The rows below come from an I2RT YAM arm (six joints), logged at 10 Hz.
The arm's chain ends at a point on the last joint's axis. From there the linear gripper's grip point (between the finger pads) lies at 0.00 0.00 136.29 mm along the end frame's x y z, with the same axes.
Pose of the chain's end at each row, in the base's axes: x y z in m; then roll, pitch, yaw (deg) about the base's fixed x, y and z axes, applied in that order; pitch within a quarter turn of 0, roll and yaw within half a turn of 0:
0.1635, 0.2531, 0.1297, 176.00, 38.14, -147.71
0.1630, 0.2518, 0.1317, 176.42, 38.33, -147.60
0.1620, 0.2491, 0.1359, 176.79, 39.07, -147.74
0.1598, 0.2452, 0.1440, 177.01, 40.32, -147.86
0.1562, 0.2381, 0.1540, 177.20, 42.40, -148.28
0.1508, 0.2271, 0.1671, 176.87, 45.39, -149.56
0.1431, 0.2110, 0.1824, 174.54, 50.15, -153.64
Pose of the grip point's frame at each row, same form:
0.2294, 0.3060, 0.0228, 176.00, 38.14, -147.71
0.2297, 0.3042, 0.0250, 176.42, 38.33, -147.60
0.2305, 0.3013, 0.0303, 176.79, 39.07, -147.74
0.2306, 0.2981, 0.0402, 177.01, 40.32, -147.86
0.2308, 0.2920, 0.0535, 177.20, 42.40, -148.28
0.2306, 0.2826, 0.0715, 176.87, 45.39, -149.56
0.2307, 0.2689, 0.0955, 174.54, 50.15, -153.64

